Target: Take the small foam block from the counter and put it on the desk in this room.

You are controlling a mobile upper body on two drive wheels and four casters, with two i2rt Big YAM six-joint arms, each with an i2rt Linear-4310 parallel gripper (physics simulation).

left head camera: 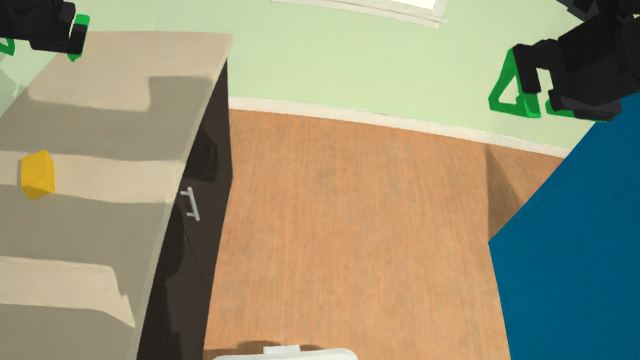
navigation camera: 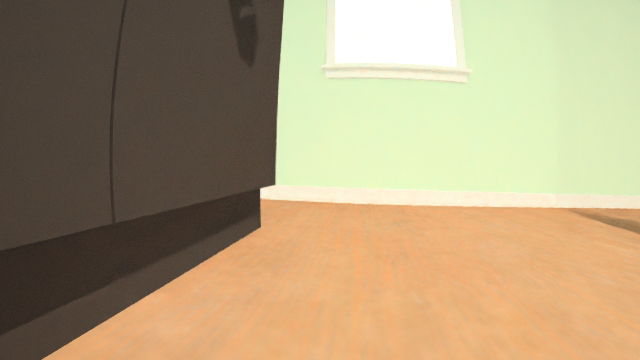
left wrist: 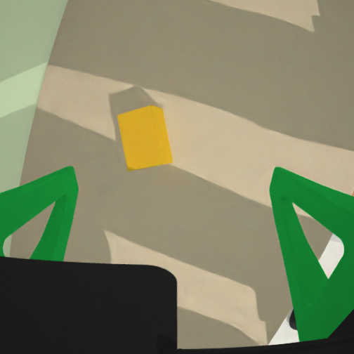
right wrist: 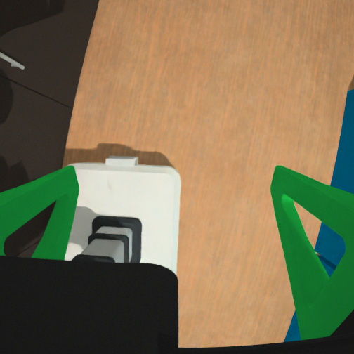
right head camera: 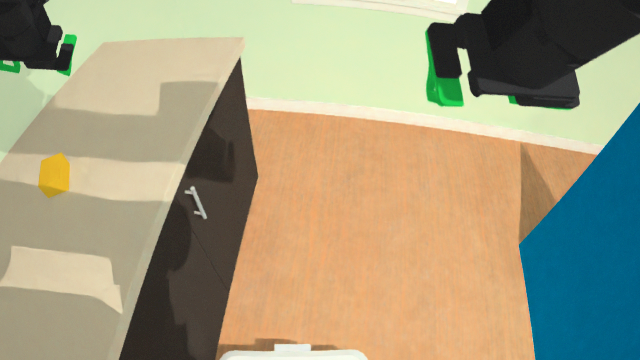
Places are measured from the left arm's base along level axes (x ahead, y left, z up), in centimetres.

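Where they show: left gripper, fingertip midpoint: (left head camera: pixel 44 55) (right head camera: pixel 44 71); right gripper, fingertip midpoint: (left head camera: pixel 520 106) (right head camera: pixel 471 95).
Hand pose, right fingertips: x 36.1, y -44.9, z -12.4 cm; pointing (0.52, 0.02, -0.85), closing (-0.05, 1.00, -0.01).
Observation:
Each offset is from my right fingertips to the top centre of the thing. "spot": to the spot under its first point. Level surfaces: height alone.
The small yellow foam block {dy +78.3, dx +20.2, dz -33.1 cm} (left head camera: pixel 37 172) (right head camera: pixel 54 175) (left wrist: pixel 145 137) lies on the beige counter {dz -37.5 cm} (left head camera: pixel 110 225) (right head camera: pixel 100 220) (left wrist: pixel 200 225), at the left in both head views. My left gripper (left head camera: pixel 41 52) (right head camera: pixel 39 69) (left wrist: pixel 173 177) is open and empty above the counter. In the left wrist view the block lies ahead of the fingertips, left of the middle between them, and touches neither finger. My right gripper (left head camera: pixel 544 112) (right head camera: pixel 492 102) (right wrist: pixel 174 176) is open and empty, high over the floor side. I cannot identify the desk in these views.
The dark cabinet (left head camera: pixel 200 250) (right head camera: pixel 210 240) (right wrist: pixel 40 100) (navigation camera: pixel 190 125) with a bar handle {spot: dy +44.3, dx +24.4, dz -53.6 cm} (left head camera: pixel 193 204) (right head camera: pixel 198 203) stands under the counter. A large blue object {spot: dy -91.0, dx +12.1, dz -71.7 cm} (left head camera: pixel 570 240) (right head camera: pixel 590 240) stands at the right. My white base (left head camera: pixel 285 356) (right wrist: pixel 155 200) is close beside the cabinet. A green wall (navigation camera: pixel 400 135) closes the far end.

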